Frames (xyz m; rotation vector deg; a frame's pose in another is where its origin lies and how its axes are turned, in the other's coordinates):
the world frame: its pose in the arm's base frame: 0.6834 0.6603 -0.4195 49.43 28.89 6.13
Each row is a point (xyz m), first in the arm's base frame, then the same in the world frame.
Working: the arm's base frame: its pose in the world frame: -0.9512 -0.1918 0.3708 -49.43 -28.89 -6.13

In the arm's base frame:
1: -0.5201 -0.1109 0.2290
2: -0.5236 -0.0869 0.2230
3: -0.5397 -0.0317 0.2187
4: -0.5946 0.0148 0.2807
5: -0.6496 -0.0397 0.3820
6: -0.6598 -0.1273 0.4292
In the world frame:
1: -1.5272 -0.1498 0.3301
2: -1.5210 -0.1390 0.3084
3: -1.5175 -0.1080 0.2599
4: -1.5759 -0.0372 0.2354
5: -1.6786 -0.0029 0.3027
6: -1.7309 -0.0258 0.3848

